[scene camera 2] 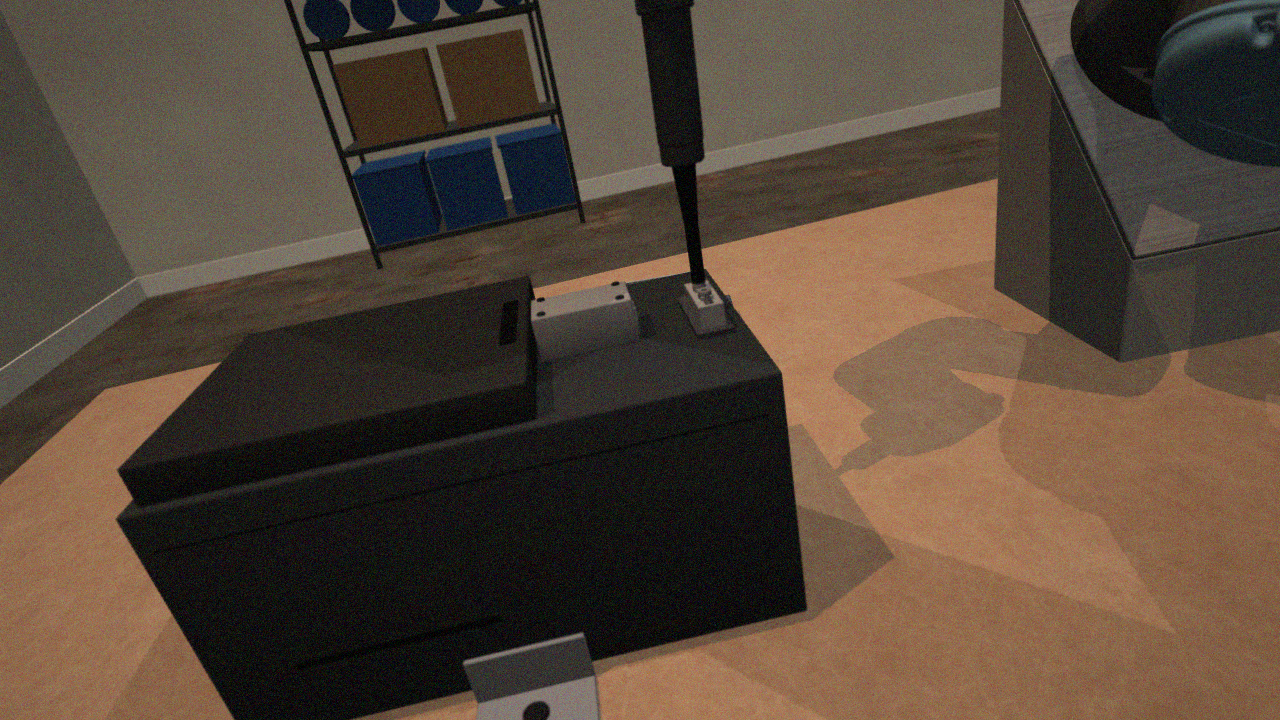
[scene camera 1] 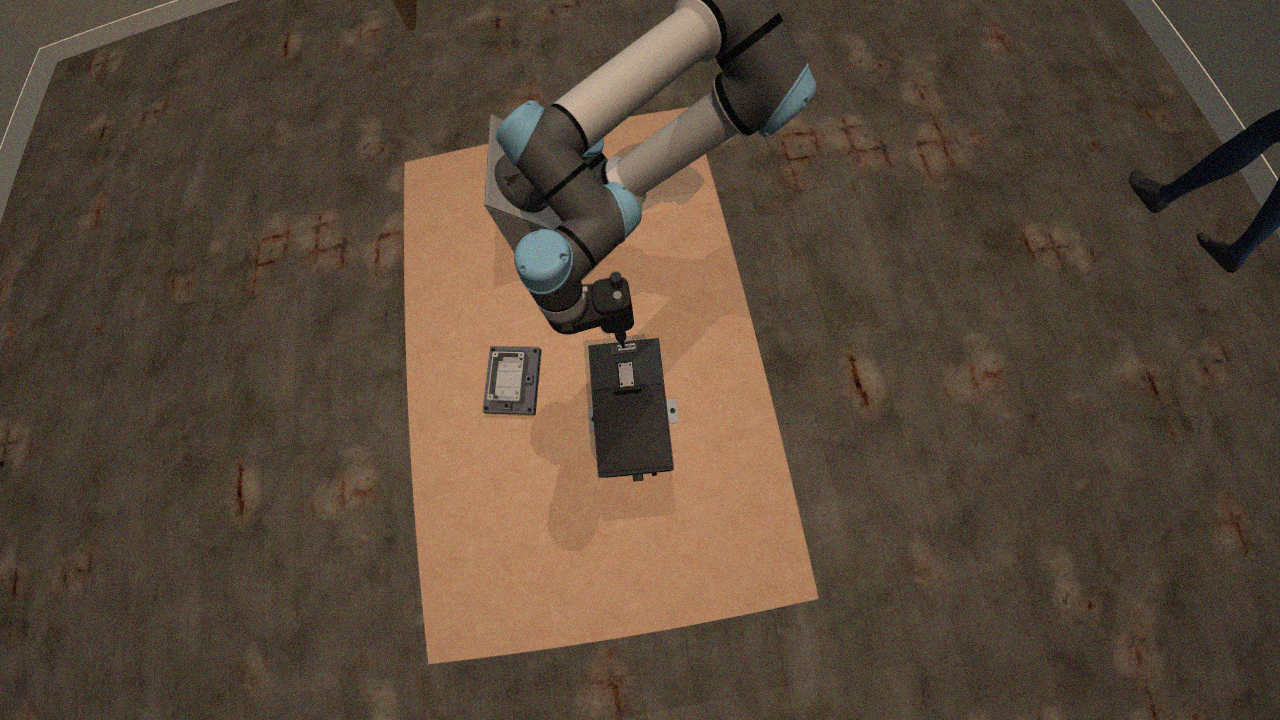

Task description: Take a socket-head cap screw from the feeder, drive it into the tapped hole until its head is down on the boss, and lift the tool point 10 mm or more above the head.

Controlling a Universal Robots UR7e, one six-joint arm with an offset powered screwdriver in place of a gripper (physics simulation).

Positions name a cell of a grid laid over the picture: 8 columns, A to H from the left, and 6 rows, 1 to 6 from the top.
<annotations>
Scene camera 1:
black screw feeder: E4
dark grey fixture plate: D4
light rectangular part: D4
</annotations>
